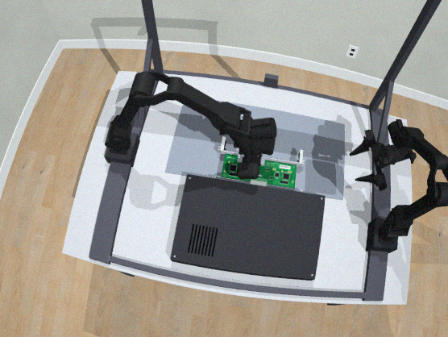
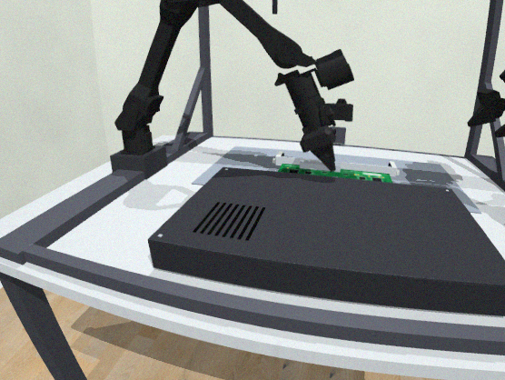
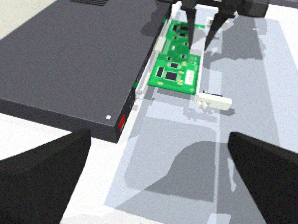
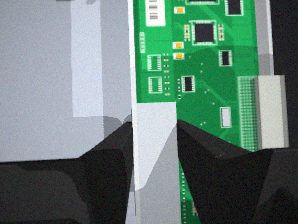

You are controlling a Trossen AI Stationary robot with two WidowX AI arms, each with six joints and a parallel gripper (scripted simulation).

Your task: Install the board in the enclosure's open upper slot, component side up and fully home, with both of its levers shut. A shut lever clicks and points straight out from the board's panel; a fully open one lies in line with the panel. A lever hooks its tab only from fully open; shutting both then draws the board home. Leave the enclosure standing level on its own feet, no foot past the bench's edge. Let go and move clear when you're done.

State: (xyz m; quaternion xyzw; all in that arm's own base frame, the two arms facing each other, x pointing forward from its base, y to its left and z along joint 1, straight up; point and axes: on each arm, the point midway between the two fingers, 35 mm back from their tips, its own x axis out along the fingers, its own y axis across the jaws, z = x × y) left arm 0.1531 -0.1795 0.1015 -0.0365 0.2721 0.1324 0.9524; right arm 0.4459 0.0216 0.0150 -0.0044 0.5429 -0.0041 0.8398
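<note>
Now: right hand 8 cm past the grey mat, 8 cm above it and 1 cm to the right of it. The rest, counted from my right hand: green board (3 cm below, 2 cm to the left, 1 cm behind); then black enclosure (19 cm ahead, 5 cm to the left, 3 cm below).
</note>
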